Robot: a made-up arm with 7 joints. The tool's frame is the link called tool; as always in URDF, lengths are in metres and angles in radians. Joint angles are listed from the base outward. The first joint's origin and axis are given. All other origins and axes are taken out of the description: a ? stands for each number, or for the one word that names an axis. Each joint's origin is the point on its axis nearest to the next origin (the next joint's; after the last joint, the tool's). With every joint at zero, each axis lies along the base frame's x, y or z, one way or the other. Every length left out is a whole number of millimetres.
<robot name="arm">
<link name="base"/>
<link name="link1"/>
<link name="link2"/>
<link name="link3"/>
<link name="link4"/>
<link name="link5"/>
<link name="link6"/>
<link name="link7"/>
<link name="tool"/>
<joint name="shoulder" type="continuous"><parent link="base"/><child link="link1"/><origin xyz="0 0 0.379"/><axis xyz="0 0 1"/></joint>
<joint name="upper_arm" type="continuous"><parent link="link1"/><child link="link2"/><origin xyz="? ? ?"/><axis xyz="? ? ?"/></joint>
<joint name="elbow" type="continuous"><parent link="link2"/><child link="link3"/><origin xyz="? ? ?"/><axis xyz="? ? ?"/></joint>
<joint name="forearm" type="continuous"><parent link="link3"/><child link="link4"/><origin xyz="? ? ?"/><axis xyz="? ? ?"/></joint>
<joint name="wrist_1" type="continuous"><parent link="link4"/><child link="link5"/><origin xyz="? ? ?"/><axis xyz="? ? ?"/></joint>
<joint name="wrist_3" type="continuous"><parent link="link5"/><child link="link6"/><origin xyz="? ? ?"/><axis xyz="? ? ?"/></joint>
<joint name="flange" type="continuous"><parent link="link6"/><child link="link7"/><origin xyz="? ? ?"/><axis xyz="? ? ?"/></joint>
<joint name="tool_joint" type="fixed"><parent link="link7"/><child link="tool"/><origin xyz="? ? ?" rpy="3.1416 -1.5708 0"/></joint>
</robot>
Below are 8 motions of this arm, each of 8 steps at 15 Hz.
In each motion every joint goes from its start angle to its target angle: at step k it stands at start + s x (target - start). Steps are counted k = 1, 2, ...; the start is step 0. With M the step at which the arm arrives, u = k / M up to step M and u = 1 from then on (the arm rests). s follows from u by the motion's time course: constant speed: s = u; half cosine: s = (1 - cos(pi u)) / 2; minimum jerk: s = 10 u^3 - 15 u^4 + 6 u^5.
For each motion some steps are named. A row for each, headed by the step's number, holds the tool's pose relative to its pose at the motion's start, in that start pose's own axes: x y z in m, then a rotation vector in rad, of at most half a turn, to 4 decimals.
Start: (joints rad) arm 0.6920 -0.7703 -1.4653 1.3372 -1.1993 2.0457 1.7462
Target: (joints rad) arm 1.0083 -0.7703 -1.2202 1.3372 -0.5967 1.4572 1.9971
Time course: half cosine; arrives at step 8
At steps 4, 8:
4: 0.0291 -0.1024 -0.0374 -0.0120 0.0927 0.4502
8: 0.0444 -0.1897 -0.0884 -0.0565 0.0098 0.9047

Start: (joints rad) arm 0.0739 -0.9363 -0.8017 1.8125 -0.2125 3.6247 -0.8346
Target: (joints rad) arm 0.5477 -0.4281 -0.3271 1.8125 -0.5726 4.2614 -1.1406
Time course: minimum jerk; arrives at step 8
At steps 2, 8:
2: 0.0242 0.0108 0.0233 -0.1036 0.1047 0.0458
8: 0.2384 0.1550 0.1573 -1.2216 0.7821 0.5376

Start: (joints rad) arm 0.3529 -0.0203 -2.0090 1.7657 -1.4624 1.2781 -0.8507
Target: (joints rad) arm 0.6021 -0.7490 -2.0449 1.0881 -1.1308 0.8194 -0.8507
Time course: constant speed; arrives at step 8
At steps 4, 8:
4: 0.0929 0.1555 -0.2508 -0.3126 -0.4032 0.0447
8: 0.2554 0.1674 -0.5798 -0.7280 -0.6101 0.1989

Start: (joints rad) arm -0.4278 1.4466 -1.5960 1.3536 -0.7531 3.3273 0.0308
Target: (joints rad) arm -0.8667 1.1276 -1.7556 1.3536 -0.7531 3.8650 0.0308
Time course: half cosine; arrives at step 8
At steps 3, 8:
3: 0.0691 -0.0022 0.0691 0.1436 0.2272 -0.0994
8: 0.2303 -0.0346 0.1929 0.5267 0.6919 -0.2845

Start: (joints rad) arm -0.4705 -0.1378 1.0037 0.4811 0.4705 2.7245 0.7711
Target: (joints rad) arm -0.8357 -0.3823 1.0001 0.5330 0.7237 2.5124 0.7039
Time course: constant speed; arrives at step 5
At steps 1, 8:
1: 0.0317 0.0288 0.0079 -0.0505 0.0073 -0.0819
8: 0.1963 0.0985 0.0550 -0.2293 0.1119 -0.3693

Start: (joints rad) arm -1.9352 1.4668 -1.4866 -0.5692 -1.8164 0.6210 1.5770
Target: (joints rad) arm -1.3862 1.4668 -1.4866 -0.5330 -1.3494 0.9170 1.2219
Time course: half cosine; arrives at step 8
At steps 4, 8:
4: -0.1916 0.0791 -0.0817 0.1800 -0.3624 -0.2441
8: -0.3446 0.2004 -0.1857 0.3469 -0.7102 -0.4260

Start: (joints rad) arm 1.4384 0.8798 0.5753 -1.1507 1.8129 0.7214 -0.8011
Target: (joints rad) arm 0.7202 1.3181 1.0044 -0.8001 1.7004 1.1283 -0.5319
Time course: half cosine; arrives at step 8
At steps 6, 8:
6: -0.3896 -0.2203 0.2525 -0.1144 0.0617 0.8795
8: -0.4585 -0.2936 0.2730 -0.1617 0.0383 1.0461

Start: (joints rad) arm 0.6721 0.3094 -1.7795 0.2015 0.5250 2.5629 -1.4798
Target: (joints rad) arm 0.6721 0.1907 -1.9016 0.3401 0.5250 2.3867 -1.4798
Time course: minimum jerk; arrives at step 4
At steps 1, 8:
1: 0.0069 -0.0039 -0.0025 0.0340 0.0104 -0.0066
8: 0.0646 -0.0357 -0.0270 0.3172 0.0970 -0.0811

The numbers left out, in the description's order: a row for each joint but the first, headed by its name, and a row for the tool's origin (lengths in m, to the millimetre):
upper_arm: xyz 0 -0.073 0, axis 0 -1 0
elbow: xyz 0 0 0.558, axis 0 0 1
forearm: xyz 0.031 0.067 0, axis 0 1 0
wrist_1: xyz -0.017 0 0.289, axis 0 0 1
wrist_3: xyz 0 -0.077 0, axis 0 -1 0
flange: xyz 0.012 0 0.086, axis 1 0 0
tool: xyz 0 0 0

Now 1 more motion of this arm.
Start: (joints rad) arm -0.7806 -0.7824 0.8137 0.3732 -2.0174 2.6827 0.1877
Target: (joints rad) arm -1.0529 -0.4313 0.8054 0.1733 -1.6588 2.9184 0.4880
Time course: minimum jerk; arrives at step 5
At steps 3, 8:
3: 0.1392 0.1782 -0.0749 -0.1704 0.1327 -0.1217
8: 0.2238 0.2365 -0.0930 -0.1946 0.2348 -0.1944

